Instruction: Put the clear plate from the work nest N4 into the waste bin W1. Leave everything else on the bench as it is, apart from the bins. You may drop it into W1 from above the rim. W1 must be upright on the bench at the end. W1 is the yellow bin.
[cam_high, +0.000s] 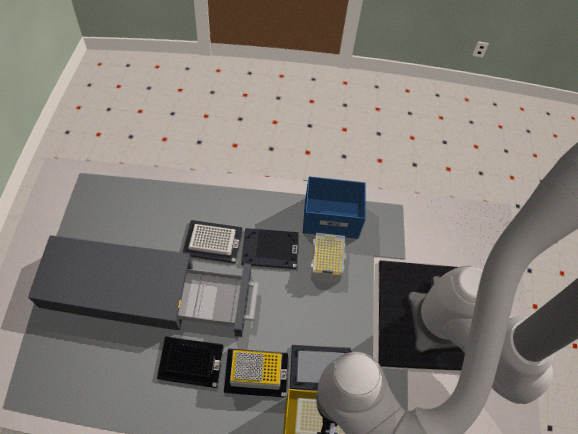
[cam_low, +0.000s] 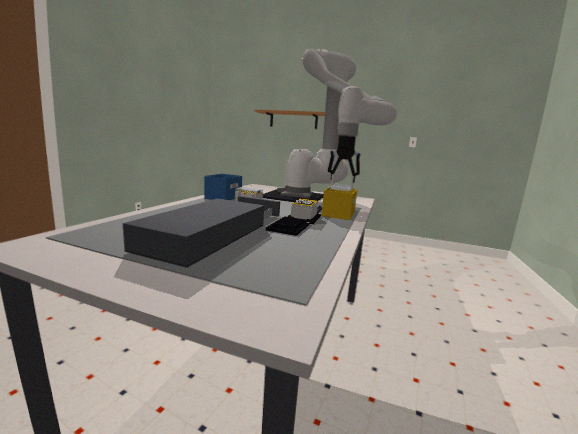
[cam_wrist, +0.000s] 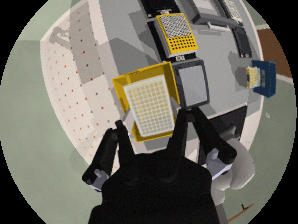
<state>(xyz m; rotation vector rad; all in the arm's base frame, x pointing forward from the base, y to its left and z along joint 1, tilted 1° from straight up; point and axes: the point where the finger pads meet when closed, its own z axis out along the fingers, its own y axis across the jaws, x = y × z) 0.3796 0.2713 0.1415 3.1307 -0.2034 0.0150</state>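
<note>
My hand is 20 mm above the clear well plate. Also, from my hand: nest: 520 mm to the right, 140 mm below, 110 mm ahead; black plate: 330 mm ahead, 180 mm to the right, 130 mm below; yellow bin W1: 110 mm below.
</note>
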